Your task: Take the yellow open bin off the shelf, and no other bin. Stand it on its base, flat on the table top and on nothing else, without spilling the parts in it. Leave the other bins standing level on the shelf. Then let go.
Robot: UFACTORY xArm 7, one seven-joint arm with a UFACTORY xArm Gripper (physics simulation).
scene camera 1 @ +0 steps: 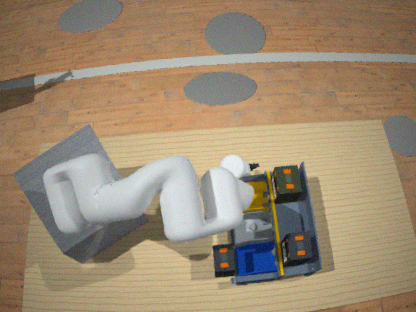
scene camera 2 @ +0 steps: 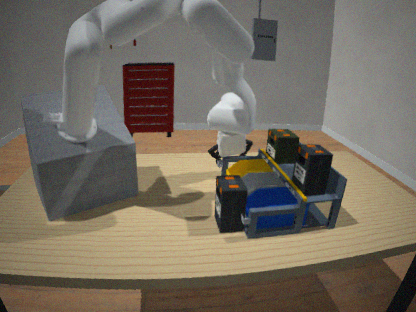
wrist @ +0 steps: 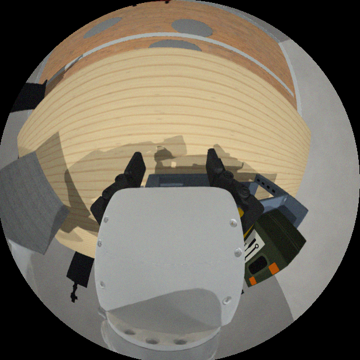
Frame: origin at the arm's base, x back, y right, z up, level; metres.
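Where they show: gripper, fingertip midpoint: (scene camera 2: 230, 162); arm's base at its link origin: (scene camera 2: 76, 128).
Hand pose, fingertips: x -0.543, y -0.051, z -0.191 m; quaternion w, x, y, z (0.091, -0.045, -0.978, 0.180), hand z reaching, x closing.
Observation:
Things, the pixels of their top centre, and the offset from my fingertips.
- yellow open bin at its top centre: (scene camera 2: 253, 165) (scene camera 1: 255, 195) dx -0.030, dy +0.125, dz +0.038 m
- grey bin at its top centre: (scene camera 2: 263, 178) (scene camera 1: 259, 225) dx -0.006, dy +0.235, dz +0.038 m
- blue bin at its top centre: (scene camera 2: 276, 196) (scene camera 1: 263, 256) dx +0.016, dy +0.345, dz +0.038 m
- yellow rail at its top centre: (scene camera 2: 280, 169) (scene camera 1: 275, 221) dx -0.058, dy +0.246, dz +0.069 m
- dark green box at its top centre: (scene camera 1: 288, 178) (scene camera 2: 283, 132) dx -0.127, dy +0.145, dz +0.155 m
The yellow open bin (scene camera 1: 260, 195) (scene camera 2: 247, 166) sits on the slate-blue shelf (scene camera 1: 311, 232) (scene camera 2: 275, 231) (wrist: 175, 179), beside the grey bin (scene camera 1: 251, 231) (scene camera 2: 262, 180); the blue bin (scene camera 1: 256, 259) (scene camera 2: 270, 200) is at the other end of the row. The arm covers part of the yellow bin in scene camera 1, and its parts cannot be made out. My gripper (scene camera 2: 232, 158) (wrist: 174, 157) is open and empty, pointing down at the yellow bin's end of the shelf. In the wrist view the fingers straddle the shelf's end frame, and the gripper's housing hides most of the yellow bin.
A yellow rail (scene camera 1: 275, 220) (scene camera 2: 282, 175) runs along the bins. Behind it stand a dark green box (scene camera 1: 287, 183) (scene camera 2: 282, 146) (wrist: 275, 245) and a black box (scene camera 1: 298, 248) (scene camera 2: 313, 170). Another black box (scene camera 1: 224, 261) (scene camera 2: 231, 204) stands on the table by the blue bin.

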